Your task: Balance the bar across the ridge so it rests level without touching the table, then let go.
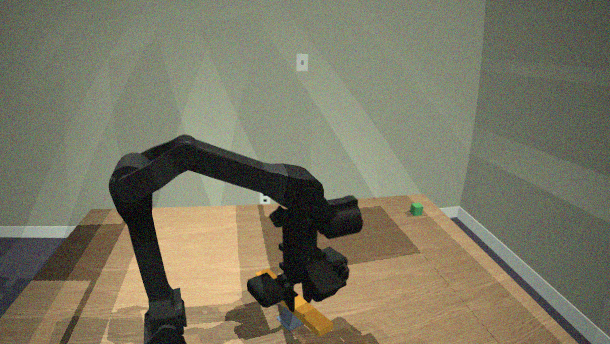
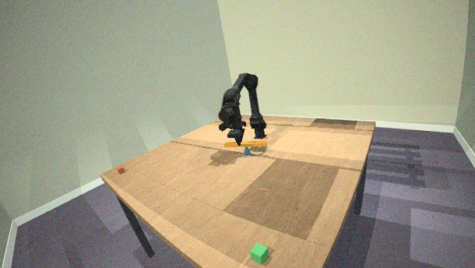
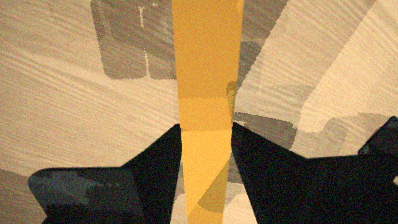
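Right now the orange bar is 3 cm to the left of my gripper tip and 1 cm behind it. Also, from my gripper tip: green cube 48 cm ahead, 44 cm to the left, 5 cm below; then small red cube 56 cm to the right, 48 cm ahead, 5 cm below.
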